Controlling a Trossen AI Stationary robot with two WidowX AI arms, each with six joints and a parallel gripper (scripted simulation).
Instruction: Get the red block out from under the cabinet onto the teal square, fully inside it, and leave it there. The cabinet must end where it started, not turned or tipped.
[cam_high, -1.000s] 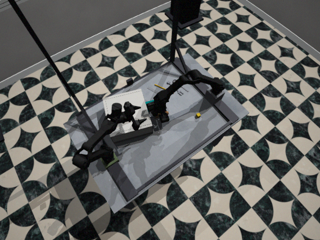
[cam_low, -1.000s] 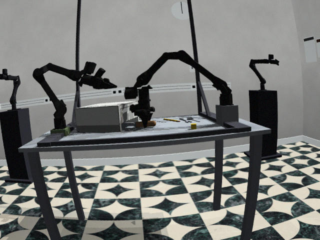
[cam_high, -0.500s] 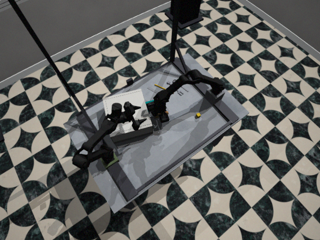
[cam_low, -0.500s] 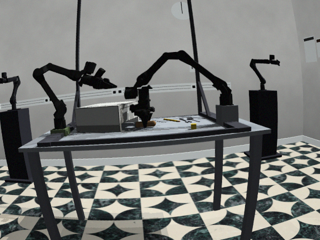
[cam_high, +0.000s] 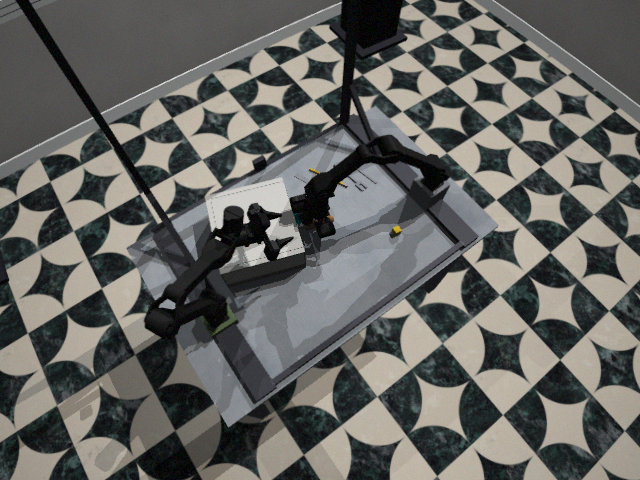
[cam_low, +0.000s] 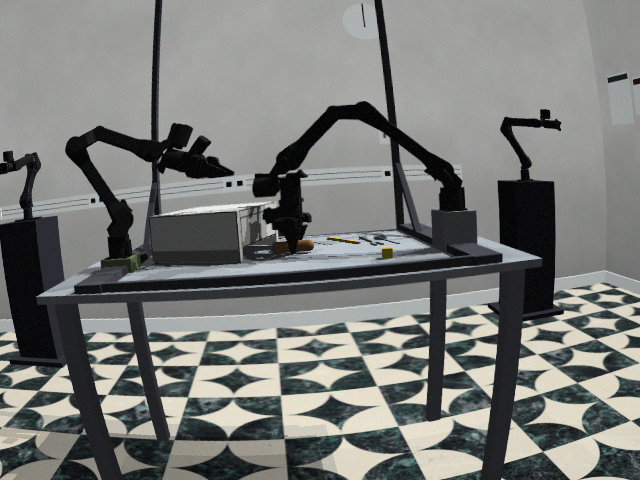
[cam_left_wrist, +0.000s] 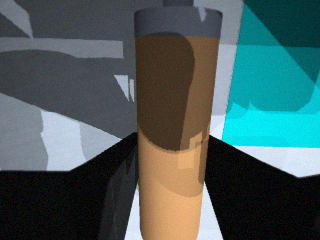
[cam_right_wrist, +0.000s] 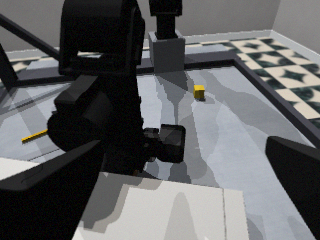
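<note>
My left gripper is now 8 cm past the teal square, 4 cm above it and 2 cm to the left of it. Also, from my left hand: yellow pencil (16 cm behind, 15 cm to the left, 3 cm below); then wooden-handled tool (12 cm to the right, 7 cm behind, 2 cm below); then red block (19 cm to the right, 13 cm behind, 2 cm below).
</note>
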